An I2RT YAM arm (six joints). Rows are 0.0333 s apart.
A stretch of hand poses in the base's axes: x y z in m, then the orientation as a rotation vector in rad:
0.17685, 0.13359, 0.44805, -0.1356, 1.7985, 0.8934
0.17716, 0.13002, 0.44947, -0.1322, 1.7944, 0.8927
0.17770, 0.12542, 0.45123, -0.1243, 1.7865, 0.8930
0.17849, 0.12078, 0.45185, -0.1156, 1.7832, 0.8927
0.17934, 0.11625, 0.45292, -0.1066, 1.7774, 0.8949
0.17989, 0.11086, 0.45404, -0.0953, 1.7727, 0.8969
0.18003, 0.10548, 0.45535, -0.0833, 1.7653, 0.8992
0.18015, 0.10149, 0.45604, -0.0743, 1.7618, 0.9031
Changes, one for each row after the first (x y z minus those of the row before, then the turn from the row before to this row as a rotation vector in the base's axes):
0.00031, -0.00357, 0.00142, 0.0025, -0.0029, -0.0033
0.00054, -0.00460, 0.00176, 0.0065, -0.0047, -0.0063
0.00079, -0.00464, 0.00062, 0.0049, -0.0005, -0.0064
0.00085, -0.00453, 0.00107, 0.0075, -0.0020, -0.0056
0.00055, -0.00539, 0.00112, 0.0080, -0.0004, -0.0070
0.00014, -0.00538, 0.00131, 0.0095, -0.0024, -0.0077
0.00012, -0.00399, 0.00069, 0.0078, 0.0006, -0.0042

